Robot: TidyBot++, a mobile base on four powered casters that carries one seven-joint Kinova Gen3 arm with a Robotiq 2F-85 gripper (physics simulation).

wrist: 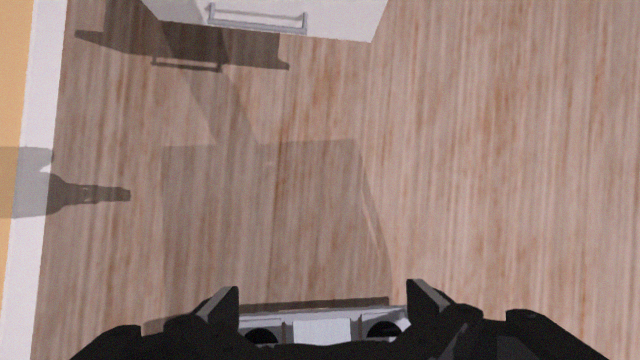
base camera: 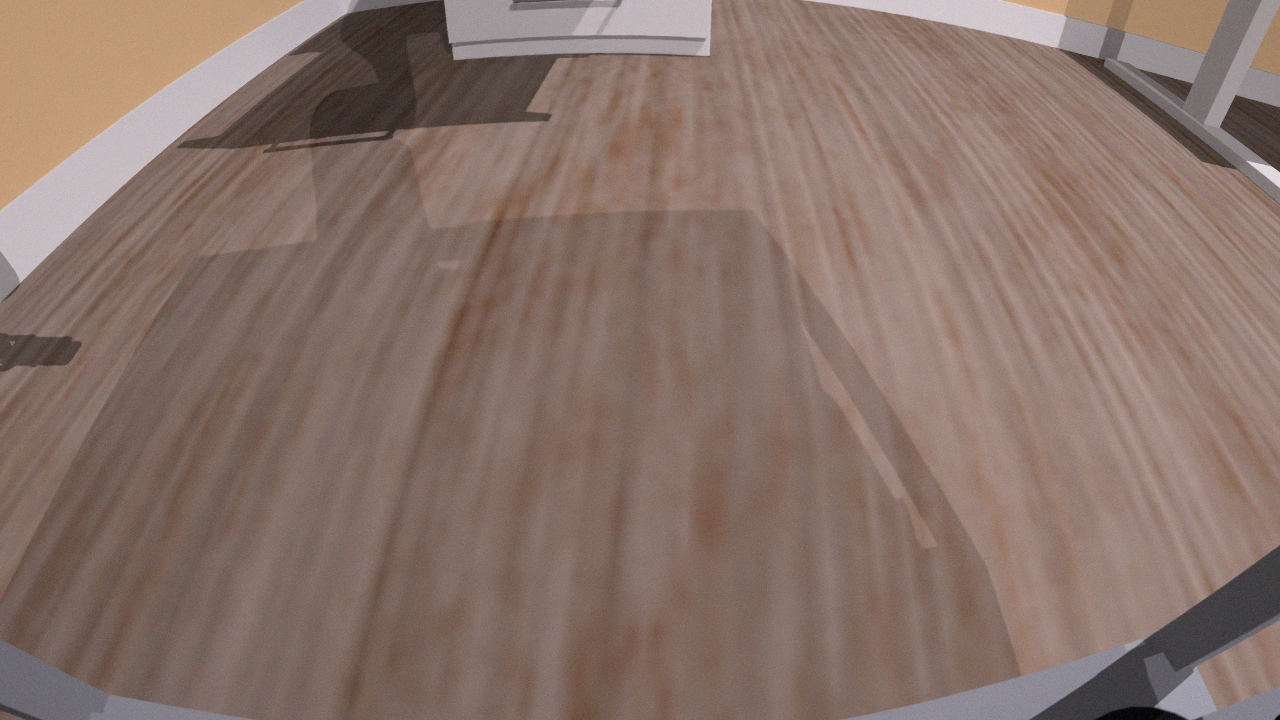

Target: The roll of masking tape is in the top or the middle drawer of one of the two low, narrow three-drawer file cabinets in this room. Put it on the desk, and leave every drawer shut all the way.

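A white file cabinet (base camera: 572, 22) stands at the top of the base camera view, where its lowest part shows. In the wrist view, part of a white cabinet front (wrist: 340, 20) shows at the top edge, with a grey bar handle (wrist: 257, 25). How far its drawers stand out cannot be told. My gripper (wrist: 323, 301) points down over the floor, open and empty, apart from the cabinet. The masking tape and the desk top do not show. The second cabinet cannot be made out.
An orange wall (base camera: 116, 80) (wrist: 12, 75) with a white baseboard (base camera: 134, 134) (wrist: 42, 90) runs along the left. A pale leg (base camera: 1230, 62) on a long foot bar (base camera: 1172, 107) stands at the right. Part of my base (wrist: 322, 330) shows below the fingers. Shadows cross the wood floor (base camera: 984, 313) (wrist: 500, 175).
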